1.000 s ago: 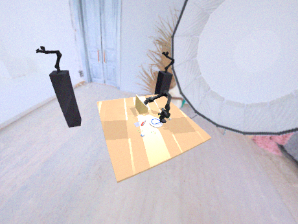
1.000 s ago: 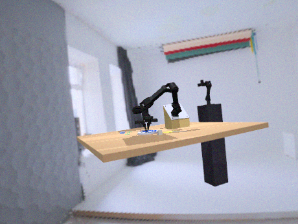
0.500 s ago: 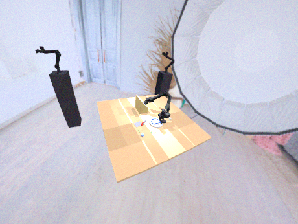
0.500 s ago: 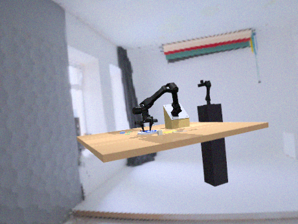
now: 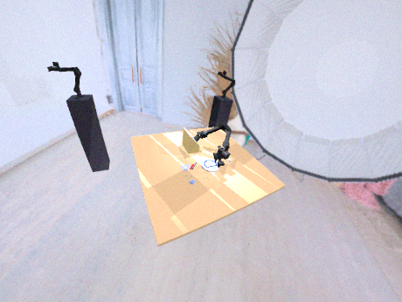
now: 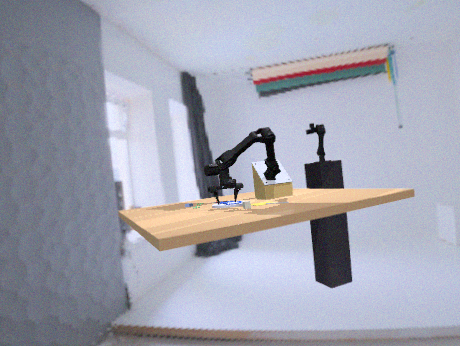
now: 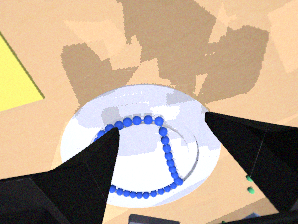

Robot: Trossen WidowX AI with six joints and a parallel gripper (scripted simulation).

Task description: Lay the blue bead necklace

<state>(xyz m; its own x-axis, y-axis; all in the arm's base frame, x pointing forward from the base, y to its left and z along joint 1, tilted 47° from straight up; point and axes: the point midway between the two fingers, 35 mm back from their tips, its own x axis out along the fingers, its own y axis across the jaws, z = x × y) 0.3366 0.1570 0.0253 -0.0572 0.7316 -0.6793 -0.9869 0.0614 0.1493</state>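
The round bead board lies 40 mm behind my gripper tip, 60 mm to the right of it and 10 mm below it. Round my gripper tip: yellow flat piece: 160 mm behind, 100 mm to the left, 20 mm below; then red-and-grey object: 60 mm behind, 240 mm to the right, 20 mm below; then white cylinder: 30 mm behind, 180 mm to the left.
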